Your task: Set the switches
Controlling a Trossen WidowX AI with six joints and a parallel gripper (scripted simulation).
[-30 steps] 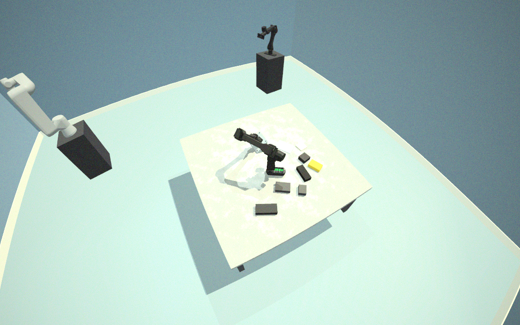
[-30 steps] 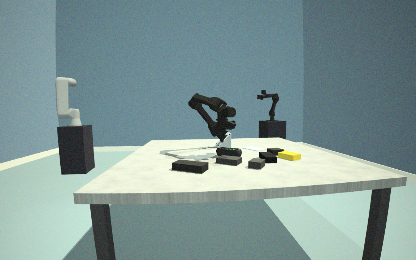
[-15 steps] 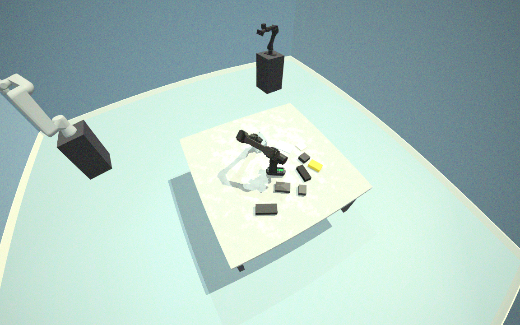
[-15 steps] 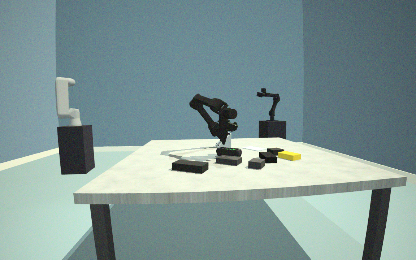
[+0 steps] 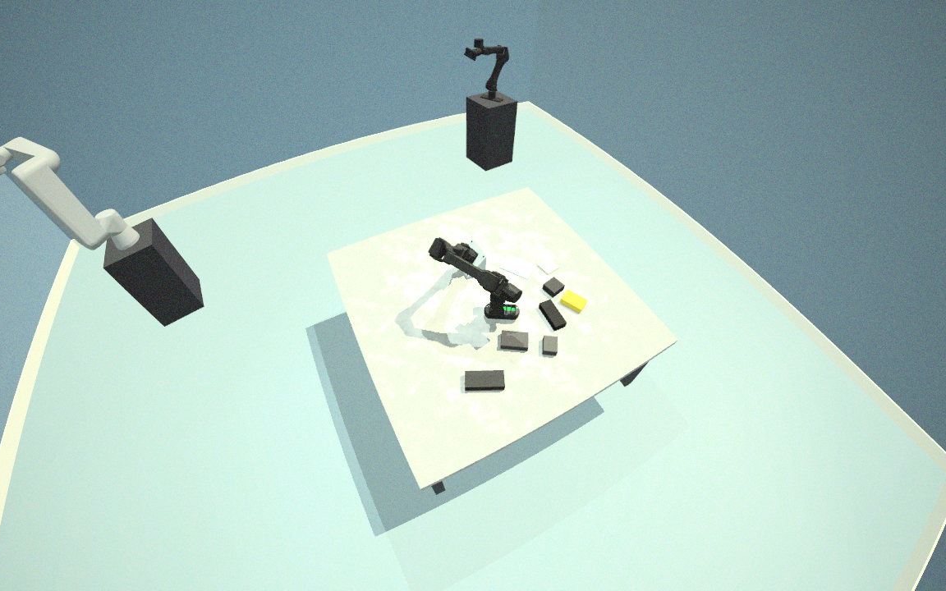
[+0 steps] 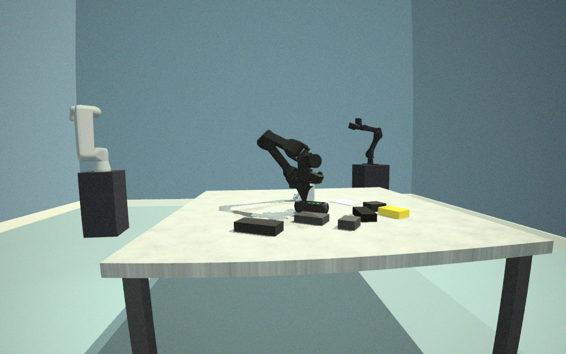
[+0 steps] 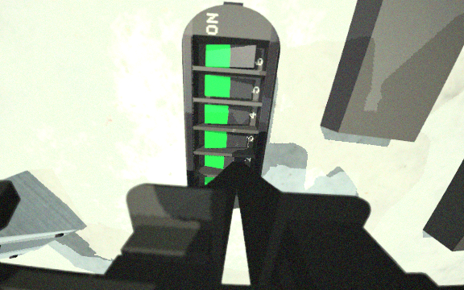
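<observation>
The flat grey block is 15 cm ahead of my gripper tip, 3 cm below it and 1 cm to the right of it. From my gripper tip the other things lie so: yellow block: 35 cm to the left, 15 cm ahead, 3 cm below; then small grey cube: 26 cm ahead, 9 cm to the left, 3 cm below; then long dark block: 23 cm to the right, 23 cm ahead, 3 cm below.
</observation>
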